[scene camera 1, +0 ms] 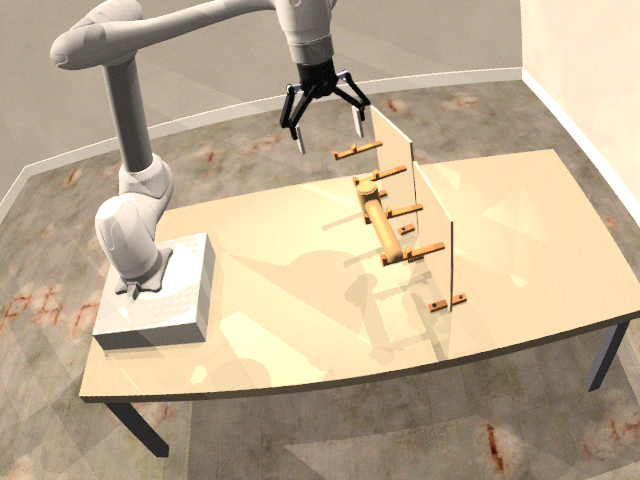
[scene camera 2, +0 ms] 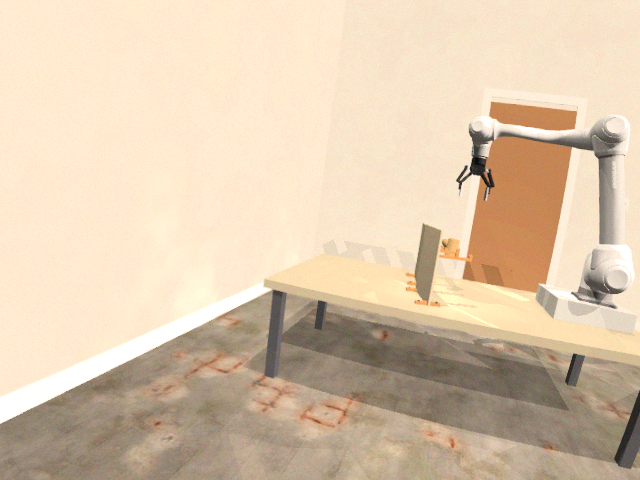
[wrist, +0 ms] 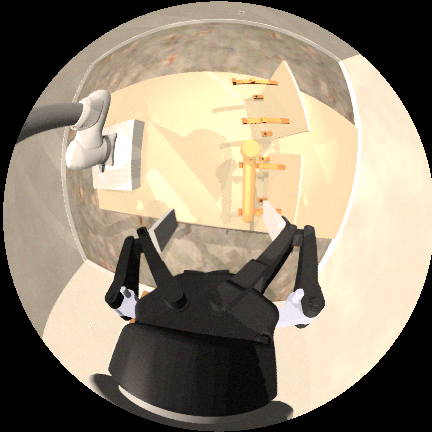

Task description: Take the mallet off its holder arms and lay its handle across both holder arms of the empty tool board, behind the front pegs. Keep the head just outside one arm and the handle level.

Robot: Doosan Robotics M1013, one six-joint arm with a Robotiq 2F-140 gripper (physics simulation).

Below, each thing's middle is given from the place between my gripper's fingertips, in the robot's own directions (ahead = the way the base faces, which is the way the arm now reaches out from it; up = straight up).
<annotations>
My hand is 26 cm above the wooden mallet [scene camera 1: 367, 191], 8 cm short of it and 1 cm to the right of it.
</annotations>
